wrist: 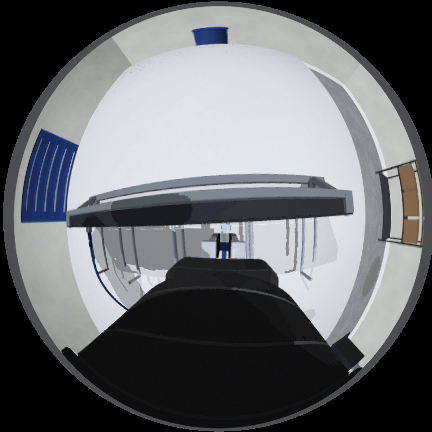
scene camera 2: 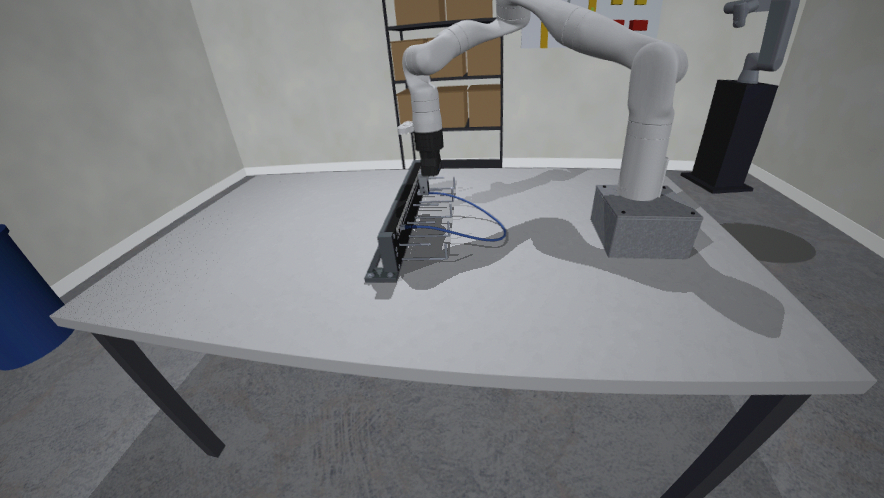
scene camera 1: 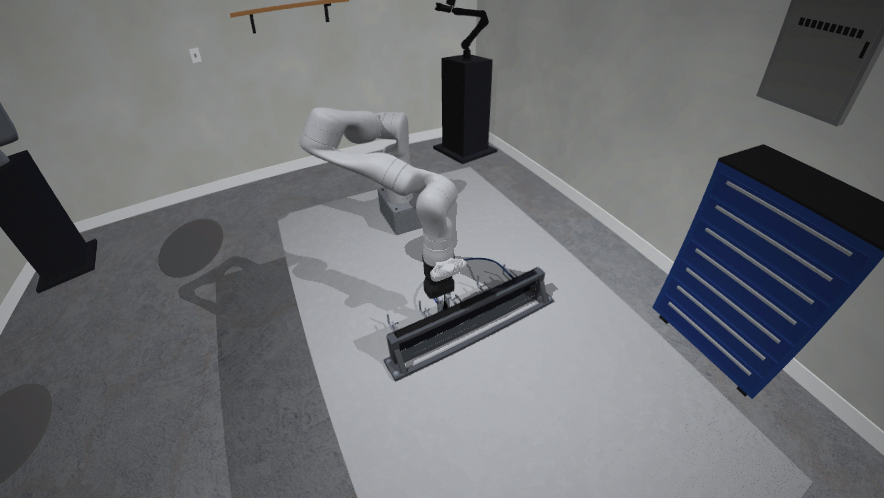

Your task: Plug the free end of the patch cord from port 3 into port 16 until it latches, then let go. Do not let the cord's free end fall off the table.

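Pixels of known places: gripper, fingertip midpoint: (wrist: 223,241) (scene camera 2: 425,193); arm's base, link origin: (scene camera 2: 636,193) (scene camera 1: 400,197).
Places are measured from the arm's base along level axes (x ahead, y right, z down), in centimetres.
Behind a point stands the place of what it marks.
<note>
The blue patch cord (scene camera 1: 488,259) @[z 4.5, x 42.5, y -5.0 cm] (scene camera 2: 505,233) @[z 9.4, x 31.8, y 2.1 cm] (wrist: 91,255) @[z 2.2, x 51.5, y -3.6 cm] runs in a loop behind the black patch panel (scene camera 1: 467,307) @[z 0.1, x 56.7, y 16.1 cm] (scene camera 2: 387,252) @[z 3.9, x 59.3, y -10.6 cm] (wrist: 270,206) @[z 0.4, x 54.3, y 24.9 cm], from a port toward one end to my gripper. My gripper (scene camera 1: 442,303) @[z 4.5, x 51.2, y 19.7 cm] (scene camera 2: 424,184) @[z 4.5, x 51.2, y 19.7 cm] (wrist: 223,241) @[z 4.5, x 51.2, y 19.7 cm] points down behind the panel and is shut on the cord's free-end plug. In the wrist view the clear tip of the plug (wrist: 225,229) @[z 3.8, x 52.7, y 20.2 cm] reaches the panel's lower edge. The port faces are hidden by the panel's top, so I cannot tell which port the plug faces or whether it is inside.
Thin metal cable-guide bars (scene camera 2: 447,250) @[z 6.4, x 47.0, y -7.9 cm] (wrist: 304,250) @[z 8.4, x 46.0, y 32.6 cm] stick out from the panel's cord side, some close to both sides of the gripper. The panel stands on a light table (scene camera 1: 556,402) @[z 10.2, x 88.1, y 13.5 cm] (scene camera 2: 525,321) @[z 10.2, x 34.4, y -27.3 cm] (wrist: 215,110) @[z 10.2, x 75.9, y 22.6 cm]. The arm's grey base block (scene camera 2: 649,235) @[z 4.2, x 3.0, y -12.4 cm] is behind the cord loop.
</note>
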